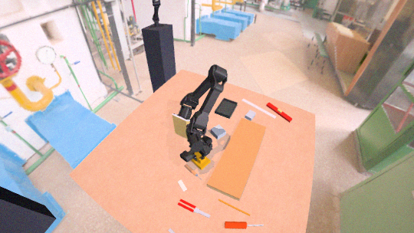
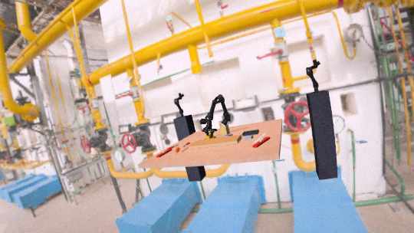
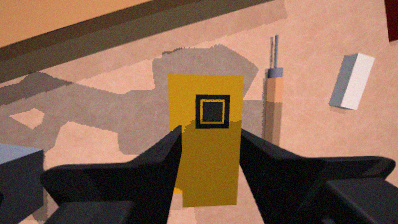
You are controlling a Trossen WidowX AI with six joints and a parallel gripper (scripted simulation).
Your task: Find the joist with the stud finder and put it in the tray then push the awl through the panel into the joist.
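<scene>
The awl lies 2 cm ahead of my gripper tip, 9 cm to the right of it and 2 cm below it. Also, from my gripper tip: white block (1 cm behind, 18 cm to the right, 2 cm below); yellow stud finder (1 cm ahead, 2 cm above); pencil (27 cm ahead, 18 cm to the right, 2 cm below).
</scene>
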